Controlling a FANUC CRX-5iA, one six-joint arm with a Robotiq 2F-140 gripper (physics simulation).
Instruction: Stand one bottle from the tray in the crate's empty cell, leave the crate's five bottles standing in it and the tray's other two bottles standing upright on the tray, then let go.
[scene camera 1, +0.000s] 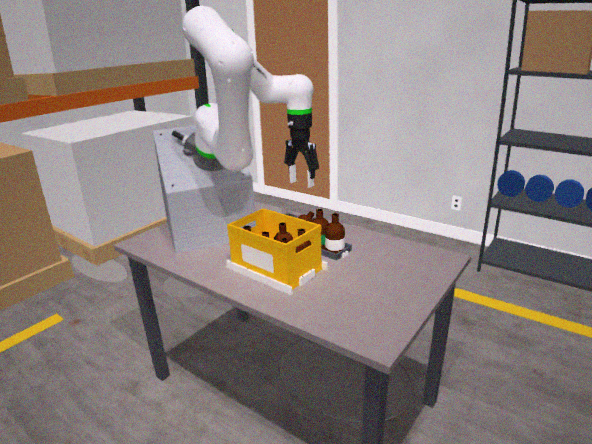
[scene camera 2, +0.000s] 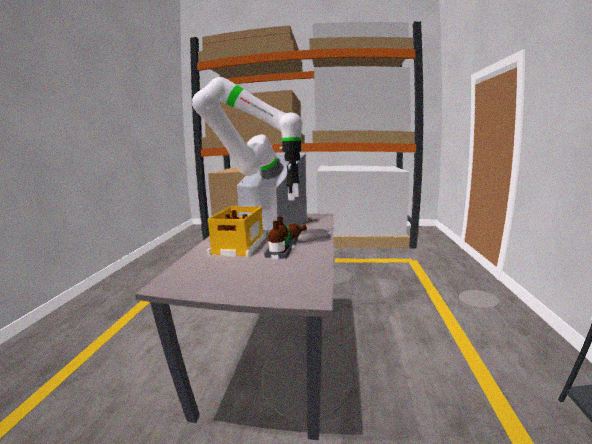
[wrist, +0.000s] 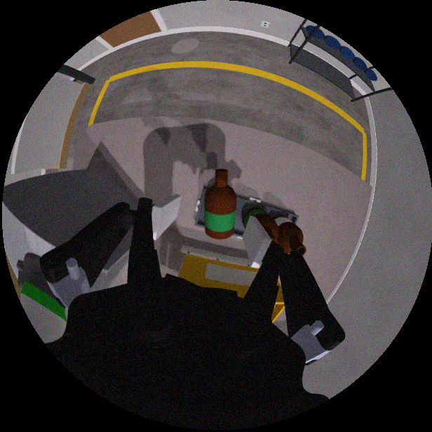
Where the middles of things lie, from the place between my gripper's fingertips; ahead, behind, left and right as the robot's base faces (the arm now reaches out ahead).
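White-labelled bottle (wrist: 290, 237): my gripper 150 mm above it, 100 mm to the left of it, 170 mm short of it.
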